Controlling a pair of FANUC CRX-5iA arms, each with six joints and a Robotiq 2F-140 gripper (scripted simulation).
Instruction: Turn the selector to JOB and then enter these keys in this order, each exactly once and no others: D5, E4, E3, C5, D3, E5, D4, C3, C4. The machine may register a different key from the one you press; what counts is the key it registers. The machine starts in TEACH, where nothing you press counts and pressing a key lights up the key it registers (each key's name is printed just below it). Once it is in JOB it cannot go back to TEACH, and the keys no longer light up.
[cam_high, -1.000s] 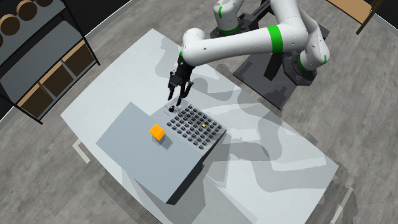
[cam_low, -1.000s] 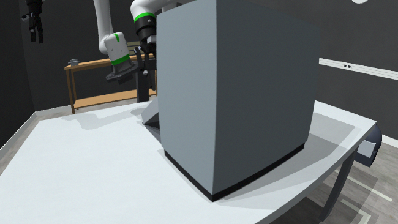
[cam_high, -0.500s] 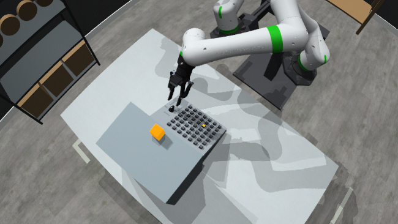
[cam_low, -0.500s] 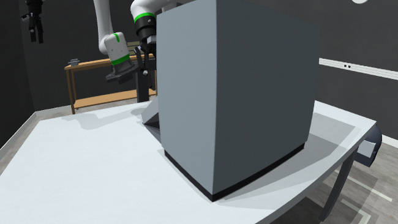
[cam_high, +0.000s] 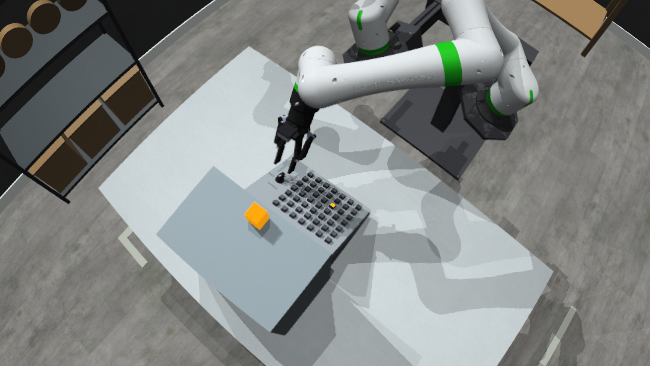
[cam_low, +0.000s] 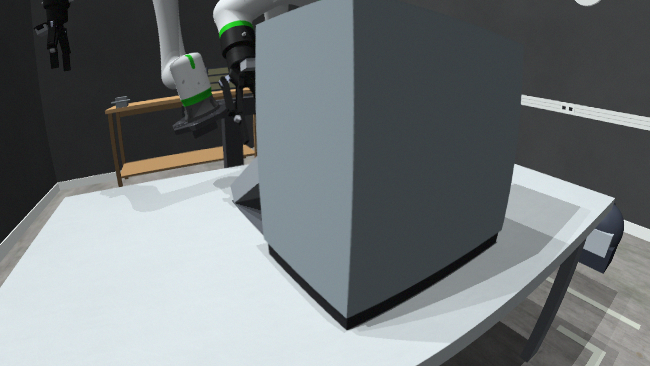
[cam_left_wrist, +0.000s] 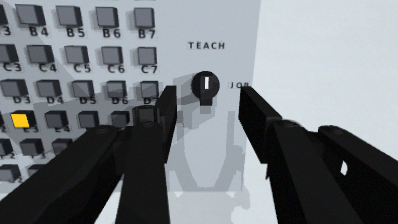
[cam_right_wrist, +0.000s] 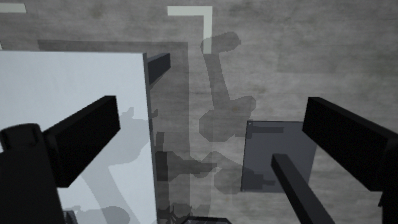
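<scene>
Right now the black selector knob is 40 mm ahead of my left hand, 10 mm to the right of it and 60 mm below it. From my left hand the other things lie so: key D5 (60 mm ahead, 120 mm to the left, 80 mm below); then key C5 (90 mm ahead, 110 mm to the left, 60 mm below); then key E5 (30 mm ahead, 120 mm to the left, 90 mm below).
</scene>
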